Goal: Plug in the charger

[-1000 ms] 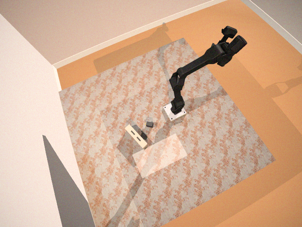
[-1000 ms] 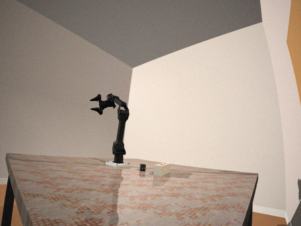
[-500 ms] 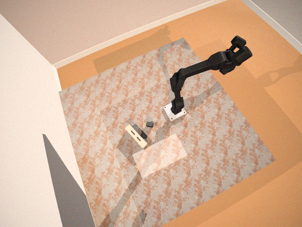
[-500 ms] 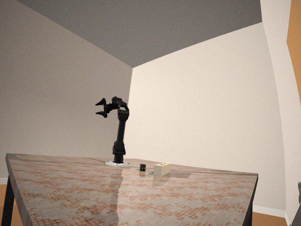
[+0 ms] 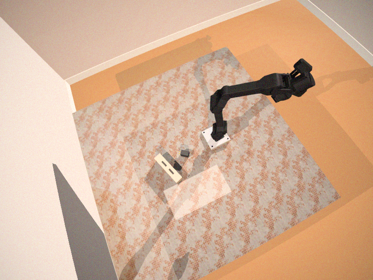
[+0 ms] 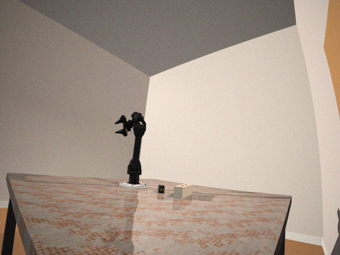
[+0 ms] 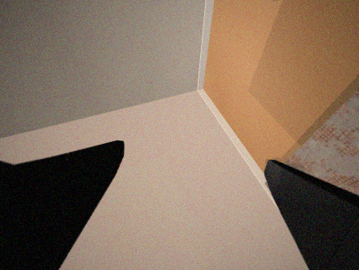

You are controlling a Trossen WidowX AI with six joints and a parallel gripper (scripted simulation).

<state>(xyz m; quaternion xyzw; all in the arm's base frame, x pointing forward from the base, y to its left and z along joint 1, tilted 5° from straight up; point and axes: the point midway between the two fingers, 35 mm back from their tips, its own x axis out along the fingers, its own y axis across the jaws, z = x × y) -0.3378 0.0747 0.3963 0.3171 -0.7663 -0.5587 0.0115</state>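
Now: gripper tip 59 cm short of the dark grey two-prong charger, 41 cm above it and 5 cm to the left of it.
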